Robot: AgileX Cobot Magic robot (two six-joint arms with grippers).
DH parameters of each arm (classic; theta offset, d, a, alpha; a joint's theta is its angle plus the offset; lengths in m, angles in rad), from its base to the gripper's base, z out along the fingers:
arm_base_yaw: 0 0.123 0 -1.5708
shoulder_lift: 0.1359 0 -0.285 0
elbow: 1.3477 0 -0.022 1.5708
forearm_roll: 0 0.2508 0 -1.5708
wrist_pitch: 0 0 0.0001 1.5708
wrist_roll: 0 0.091 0 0
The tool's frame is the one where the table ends.
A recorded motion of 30 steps. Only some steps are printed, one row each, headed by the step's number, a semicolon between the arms.
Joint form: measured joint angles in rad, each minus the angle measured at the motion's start. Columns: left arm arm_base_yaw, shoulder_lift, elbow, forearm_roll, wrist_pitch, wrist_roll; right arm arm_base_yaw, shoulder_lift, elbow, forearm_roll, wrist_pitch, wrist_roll.
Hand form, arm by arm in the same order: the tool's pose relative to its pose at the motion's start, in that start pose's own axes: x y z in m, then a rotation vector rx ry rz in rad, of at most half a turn. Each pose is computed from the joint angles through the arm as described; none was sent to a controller.
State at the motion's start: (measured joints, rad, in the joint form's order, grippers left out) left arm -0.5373 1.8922 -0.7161 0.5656 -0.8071 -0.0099; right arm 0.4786 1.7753 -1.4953 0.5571 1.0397 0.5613
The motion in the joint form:
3: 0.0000 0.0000 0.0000 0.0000 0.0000 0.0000; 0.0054 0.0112 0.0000 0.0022 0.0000 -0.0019
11: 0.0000 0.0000 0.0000 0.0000 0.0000 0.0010; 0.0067 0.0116 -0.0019 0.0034 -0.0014 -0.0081
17: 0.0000 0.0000 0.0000 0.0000 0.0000 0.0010; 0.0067 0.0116 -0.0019 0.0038 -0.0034 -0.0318
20: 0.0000 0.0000 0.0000 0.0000 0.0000 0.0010; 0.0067 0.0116 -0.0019 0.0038 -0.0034 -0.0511
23: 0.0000 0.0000 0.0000 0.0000 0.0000 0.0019; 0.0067 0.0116 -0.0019 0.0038 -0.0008 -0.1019
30: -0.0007 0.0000 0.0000 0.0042 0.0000 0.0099; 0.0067 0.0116 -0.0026 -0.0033 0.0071 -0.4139
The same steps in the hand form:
3: 0.0000 0.0000 0.0000 0.0000 0.0000 0.0000; 0.0000 -0.0002 0.0050 0.0063 0.0106 -0.0001
11: 0.0000 0.0000 0.0000 0.0000 0.0000 0.0010; 0.0002 0.0006 0.0050 0.0037 0.0098 -0.0074
17: 0.0000 0.0000 0.0000 0.0000 0.0000 0.0010; 0.0001 0.0007 0.0050 0.0023 0.0083 -0.0309
20: 0.0000 0.0000 0.0000 0.0000 0.0000 0.0010; 0.0001 0.0007 0.0050 0.0022 0.0083 -0.0502
23: 0.0000 0.0000 0.0000 0.0000 0.0000 0.0019; 0.0003 0.0006 0.0050 0.0033 0.0107 -0.1010
30: -0.0001 -0.0005 0.0001 0.0037 -0.0002 0.0130; 0.0005 -0.0001 0.0048 0.0097 0.0160 -0.4169

